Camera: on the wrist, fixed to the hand. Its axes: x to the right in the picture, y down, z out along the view.
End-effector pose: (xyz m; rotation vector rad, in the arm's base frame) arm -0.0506 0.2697 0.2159 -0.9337 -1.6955 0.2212
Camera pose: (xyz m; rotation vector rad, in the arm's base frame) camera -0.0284 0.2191 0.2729 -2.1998 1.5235 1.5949
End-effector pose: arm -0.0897 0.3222 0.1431 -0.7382 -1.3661 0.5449
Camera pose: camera -0.0382 0.2808 0.1870 1.7671 -1.2649 -1.8170
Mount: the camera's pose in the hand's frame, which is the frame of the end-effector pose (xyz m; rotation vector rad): 0.0064 -0.0566 -0.0553 -0.0714 -0.4591 -3.0735
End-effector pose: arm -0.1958 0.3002 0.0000 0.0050 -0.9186 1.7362
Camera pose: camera -0.1282 0.3417 -0.0036 1.0790 -0.2319 -1.2265
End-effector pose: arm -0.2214 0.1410 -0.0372 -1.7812 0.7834 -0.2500
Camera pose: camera -0.2241 0.1036 0.0328 1.1144 2.4768 1.3066
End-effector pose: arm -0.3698 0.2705 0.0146 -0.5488 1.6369 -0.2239
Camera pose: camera -0.4116 0.2092 0.0429 -2.3169 -0.9942 -1.8267
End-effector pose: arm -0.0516 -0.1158 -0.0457 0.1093 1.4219 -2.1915
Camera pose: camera -0.0949 -0.0524 -0.0256 1.4248 -0.0636 0.5859
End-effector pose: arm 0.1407 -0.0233 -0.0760 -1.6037 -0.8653 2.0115
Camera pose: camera 0.1897 0.0329 -0.0488 0.9062 -1.4118 -0.2705
